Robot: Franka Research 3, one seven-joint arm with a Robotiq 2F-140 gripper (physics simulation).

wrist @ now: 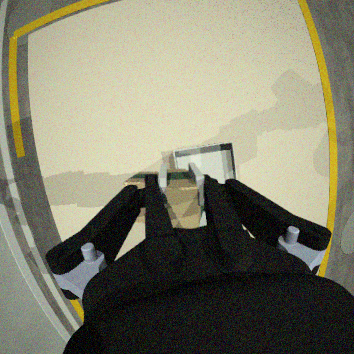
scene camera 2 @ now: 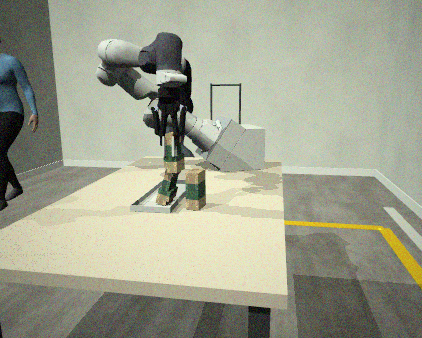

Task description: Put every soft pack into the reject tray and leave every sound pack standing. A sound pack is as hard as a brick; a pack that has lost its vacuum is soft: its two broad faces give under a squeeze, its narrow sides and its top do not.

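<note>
My gripper (scene camera 2: 171, 142) (wrist: 177, 173) is shut on a tan pack with a green band (scene camera 2: 174, 153) (wrist: 184, 202), held upright above the tray area. A second pack (scene camera 2: 167, 190) is tilted at the tray (scene camera 2: 150, 208) (wrist: 233, 162), its top leaning right in the scene view. Its top meets the held pack's bottom in that picture; whether they touch I cannot tell. A third pack (scene camera 2: 195, 191) stands upright just right of the tray in the scene view. Part of a pack (wrist: 136, 179) shows left of the fingers in the wrist view. Fingers and the held pack hide much of the tray.
The pale table (scene camera 2: 150, 250) (wrist: 150, 90) carries the tray and packs. The arm's base and a grey box (scene camera 2: 252, 145) are at the far end, with a dark upright frame (scene camera 2: 225, 85) behind. A person in blue (scene camera 2: 10, 90) is at the left, beyond the table.
</note>
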